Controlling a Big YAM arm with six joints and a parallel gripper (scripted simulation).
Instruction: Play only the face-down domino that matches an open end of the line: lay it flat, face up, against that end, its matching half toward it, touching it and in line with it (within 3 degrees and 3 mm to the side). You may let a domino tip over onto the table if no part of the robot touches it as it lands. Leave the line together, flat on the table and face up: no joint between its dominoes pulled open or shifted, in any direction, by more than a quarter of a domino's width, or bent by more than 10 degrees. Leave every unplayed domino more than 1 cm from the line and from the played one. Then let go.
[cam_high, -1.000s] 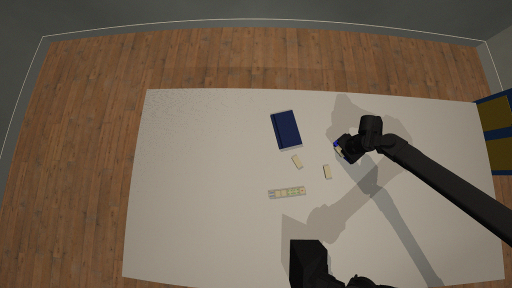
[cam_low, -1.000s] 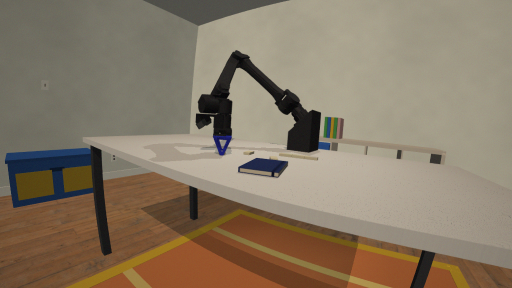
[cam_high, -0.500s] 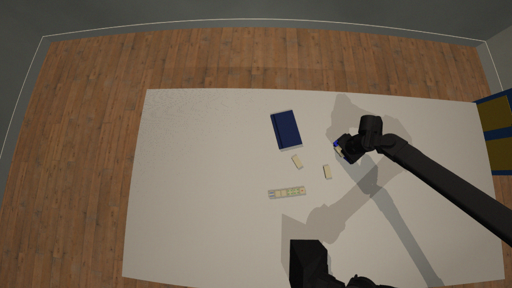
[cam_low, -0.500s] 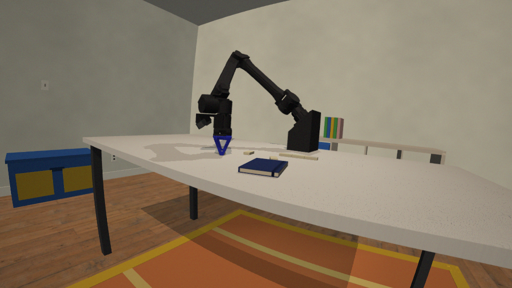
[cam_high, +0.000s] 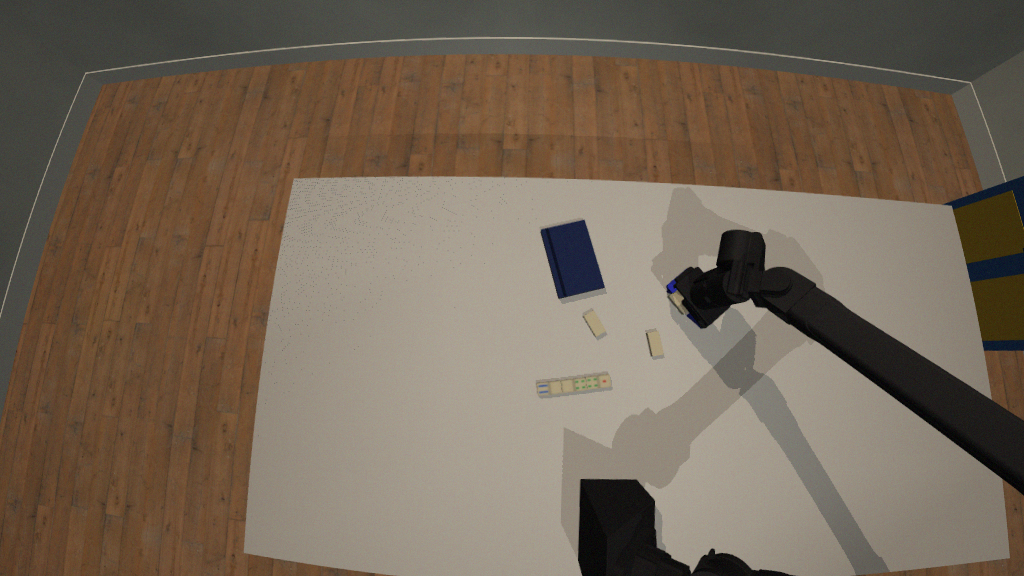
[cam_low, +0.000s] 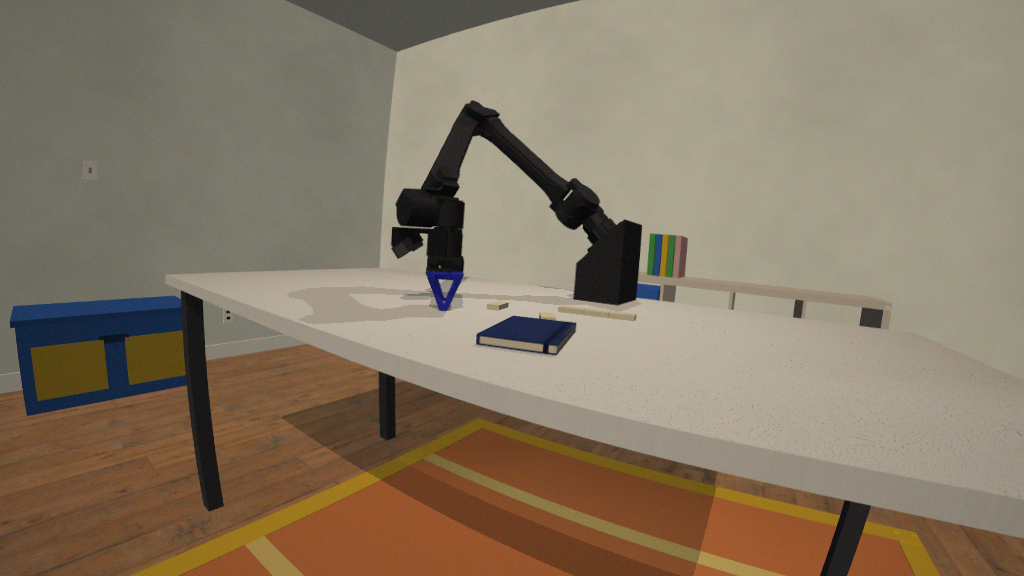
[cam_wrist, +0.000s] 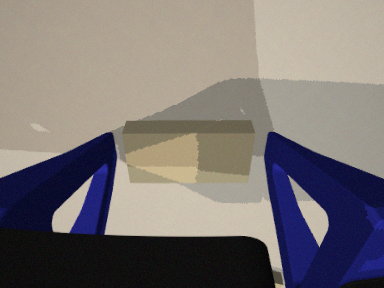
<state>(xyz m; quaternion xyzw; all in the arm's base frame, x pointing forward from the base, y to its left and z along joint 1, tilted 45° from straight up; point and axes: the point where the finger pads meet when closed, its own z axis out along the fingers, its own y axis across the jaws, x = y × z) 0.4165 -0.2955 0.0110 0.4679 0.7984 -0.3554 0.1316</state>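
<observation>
Right now the domino is right at my hand. Round my hand: dark blue book 230 mm to the left, 120 mm ahead.
</observation>
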